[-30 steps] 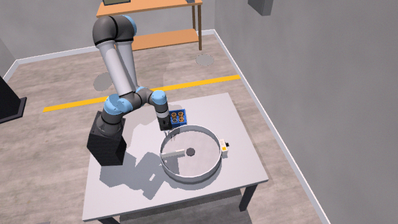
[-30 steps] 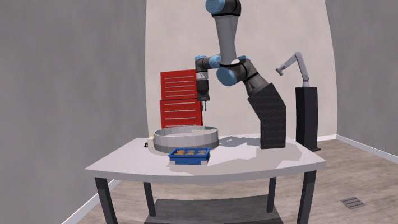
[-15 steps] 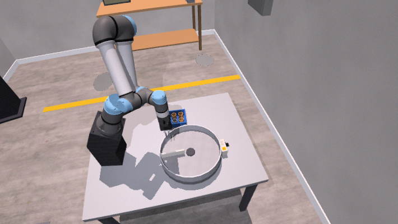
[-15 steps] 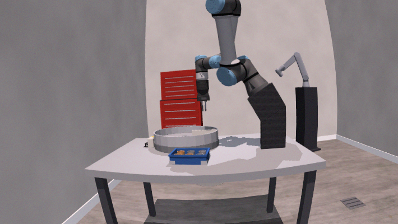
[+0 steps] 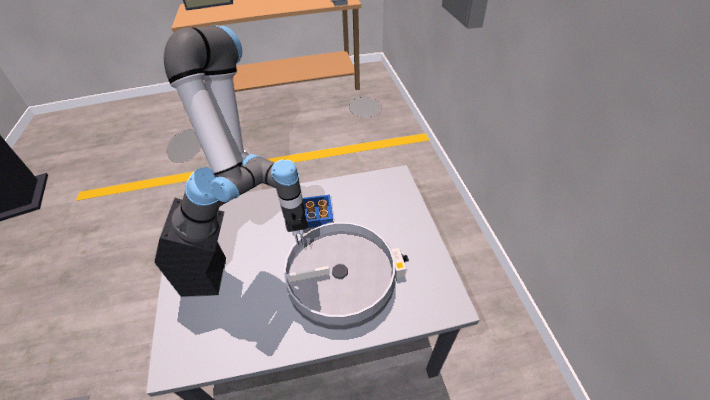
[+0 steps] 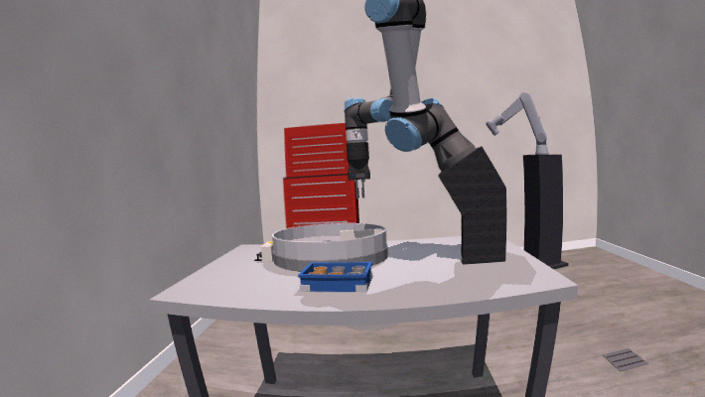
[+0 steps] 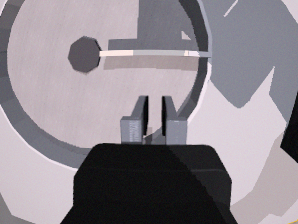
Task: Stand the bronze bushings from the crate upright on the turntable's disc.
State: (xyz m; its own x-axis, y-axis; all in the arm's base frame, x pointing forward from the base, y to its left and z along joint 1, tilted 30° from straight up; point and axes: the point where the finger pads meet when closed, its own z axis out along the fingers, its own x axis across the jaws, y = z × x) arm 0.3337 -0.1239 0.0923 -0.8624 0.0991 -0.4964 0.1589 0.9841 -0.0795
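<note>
The blue crate lies 290 mm to the left of my hand, 210 mm below it and 120 mm ahead of it. Round my hand: turntable disc (190 mm below, 120 mm ahead, 70 mm to the right).
</note>
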